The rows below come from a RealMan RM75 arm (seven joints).
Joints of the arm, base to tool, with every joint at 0 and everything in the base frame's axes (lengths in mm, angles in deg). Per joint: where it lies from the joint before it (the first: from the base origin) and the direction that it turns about. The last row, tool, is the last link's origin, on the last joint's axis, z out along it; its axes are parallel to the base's.
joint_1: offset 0 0 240.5 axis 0 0 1
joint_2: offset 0 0 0 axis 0 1 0
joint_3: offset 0 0 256 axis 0 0 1
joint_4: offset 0 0 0 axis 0 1 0
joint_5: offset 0 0 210 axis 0 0 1
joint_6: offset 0 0 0 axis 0 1 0
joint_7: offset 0 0 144 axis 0 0 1
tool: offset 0 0 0
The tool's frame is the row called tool.
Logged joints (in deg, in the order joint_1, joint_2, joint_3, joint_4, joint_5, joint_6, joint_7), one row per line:
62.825, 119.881, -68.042, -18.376, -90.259, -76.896, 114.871
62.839, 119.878, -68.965, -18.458, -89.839, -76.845, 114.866
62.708, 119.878, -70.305, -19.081, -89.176, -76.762, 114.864
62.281, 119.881, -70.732, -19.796, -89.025, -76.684, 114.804
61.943, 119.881, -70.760, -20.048, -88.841, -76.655, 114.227
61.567, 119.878, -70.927, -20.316, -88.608, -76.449, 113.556
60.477, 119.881, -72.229, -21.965, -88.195, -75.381, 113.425
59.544, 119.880, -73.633, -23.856, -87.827, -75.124, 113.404
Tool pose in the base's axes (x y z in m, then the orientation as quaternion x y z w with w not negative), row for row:
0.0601, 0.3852, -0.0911, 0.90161, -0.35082, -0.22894, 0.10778
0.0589, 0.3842, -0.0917, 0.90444, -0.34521, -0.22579, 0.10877
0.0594, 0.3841, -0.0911, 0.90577, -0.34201, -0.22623, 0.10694
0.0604, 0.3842, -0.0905, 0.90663, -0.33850, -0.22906, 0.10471
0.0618, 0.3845, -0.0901, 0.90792, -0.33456, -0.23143, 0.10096
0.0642, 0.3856, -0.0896, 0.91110, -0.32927, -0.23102, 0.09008
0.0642, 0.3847, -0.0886, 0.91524, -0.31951, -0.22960, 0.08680
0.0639, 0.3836, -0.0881, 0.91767, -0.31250, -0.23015, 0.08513
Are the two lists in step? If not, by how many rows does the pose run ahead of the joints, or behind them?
The pose runs 1 row ahead of the joints: the pose in row i belongs to the joints in row i + 1.
